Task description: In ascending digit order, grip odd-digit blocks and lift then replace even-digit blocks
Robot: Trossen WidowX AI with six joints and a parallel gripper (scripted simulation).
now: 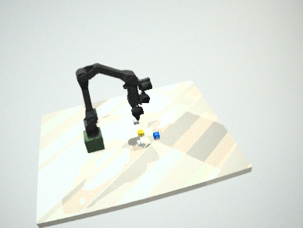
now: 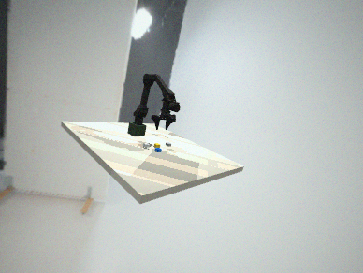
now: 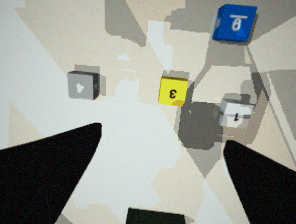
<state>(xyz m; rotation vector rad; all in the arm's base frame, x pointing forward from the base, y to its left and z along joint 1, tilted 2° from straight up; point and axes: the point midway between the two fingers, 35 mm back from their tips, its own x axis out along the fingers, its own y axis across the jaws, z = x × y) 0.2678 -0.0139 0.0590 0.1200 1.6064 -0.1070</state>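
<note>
Right now the white block is 110 mm below my gripper tip, 100 mm to the right of it and 30 mm behind it. Also, from my gripper tip: blue block: 110 mm below, 80 mm to the right, 80 mm ahead; then grey block: 110 mm below, 100 mm to the left, 10 mm ahead; then yellow block: 110 mm below, 20 mm to the right.
</note>
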